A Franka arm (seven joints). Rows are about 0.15 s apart.
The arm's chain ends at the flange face. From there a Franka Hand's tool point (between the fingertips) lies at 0.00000 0.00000 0.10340 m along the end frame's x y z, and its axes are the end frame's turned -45 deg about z.
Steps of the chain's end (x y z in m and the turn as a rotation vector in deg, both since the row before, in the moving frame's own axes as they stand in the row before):
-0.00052, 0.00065, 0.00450, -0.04, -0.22, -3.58
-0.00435, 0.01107, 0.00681, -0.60, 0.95, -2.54
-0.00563, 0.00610, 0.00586, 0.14, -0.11, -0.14
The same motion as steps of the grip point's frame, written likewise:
-0.00117, -0.00013, 0.00450, 0.13, -0.18, -3.58
-0.01041, 0.00672, 0.00679, -1.10, 0.25, -2.54
-0.00826, 0.00001, 0.00586, 0.18, 0.02, -0.14

